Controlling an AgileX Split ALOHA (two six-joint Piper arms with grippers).
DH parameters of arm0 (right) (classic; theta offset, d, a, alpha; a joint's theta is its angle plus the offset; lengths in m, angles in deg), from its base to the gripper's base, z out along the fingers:
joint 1: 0 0.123 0 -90
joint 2: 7.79 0 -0.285 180
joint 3: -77.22 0 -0.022 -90
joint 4: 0 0.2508 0 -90
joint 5: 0 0 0.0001 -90
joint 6: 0 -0.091 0 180
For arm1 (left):
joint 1: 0 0.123 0 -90
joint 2: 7.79 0 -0.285 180
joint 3: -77.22 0 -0.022 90
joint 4: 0 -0.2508 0 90
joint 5: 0 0 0.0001 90
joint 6: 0 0.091 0 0
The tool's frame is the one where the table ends.
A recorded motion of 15 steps. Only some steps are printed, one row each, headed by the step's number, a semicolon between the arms.
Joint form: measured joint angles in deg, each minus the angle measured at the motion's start. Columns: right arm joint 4, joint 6, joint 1, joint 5, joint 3, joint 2; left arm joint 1, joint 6, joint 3, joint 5, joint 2, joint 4.
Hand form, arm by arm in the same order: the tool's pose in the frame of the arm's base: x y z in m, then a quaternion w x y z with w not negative. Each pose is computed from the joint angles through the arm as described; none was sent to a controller.
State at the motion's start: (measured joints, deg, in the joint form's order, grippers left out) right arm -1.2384 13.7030 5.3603 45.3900 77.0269 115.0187; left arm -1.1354 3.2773 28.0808 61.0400 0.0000 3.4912
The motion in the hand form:
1: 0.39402 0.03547 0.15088 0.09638 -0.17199 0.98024 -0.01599; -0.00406 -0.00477 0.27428 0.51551 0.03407 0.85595 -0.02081
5: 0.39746 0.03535 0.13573 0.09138 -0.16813 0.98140 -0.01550; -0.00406 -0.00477 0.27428 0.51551 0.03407 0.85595 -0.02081
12: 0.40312 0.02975 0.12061 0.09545 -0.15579 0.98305 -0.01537; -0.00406 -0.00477 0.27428 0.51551 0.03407 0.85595 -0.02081
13: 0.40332 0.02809 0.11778 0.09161 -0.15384 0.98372 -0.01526; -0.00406 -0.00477 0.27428 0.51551 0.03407 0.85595 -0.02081
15: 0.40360 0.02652 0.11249 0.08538 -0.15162 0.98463 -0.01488; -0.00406 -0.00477 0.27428 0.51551 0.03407 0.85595 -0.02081
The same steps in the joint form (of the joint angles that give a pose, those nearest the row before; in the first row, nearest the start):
1: -0.08 0.00 0.00 -0.20 0.00 0.64; 0.00 0.00 0.00 0.00 0.00 0.00
5: -0.16 -0.48 -0.06 -1.87 0.00 2.90; 0.00 0.00 0.00 0.00 0.00 0.00
12: -0.10 -1.04 -0.94 -4.52 0.22 5.29; 0.00 0.00 0.00 0.00 0.00 0.00
13: -0.10 -1.04 -1.18 -4.45 0.27 5.72; 0.00 0.00 0.00 0.00 0.00 0.00
15: -0.10 -1.09 -1.40 -4.46 0.34 6.51; 0.00 0.00 0.00 0.00 0.00 0.00

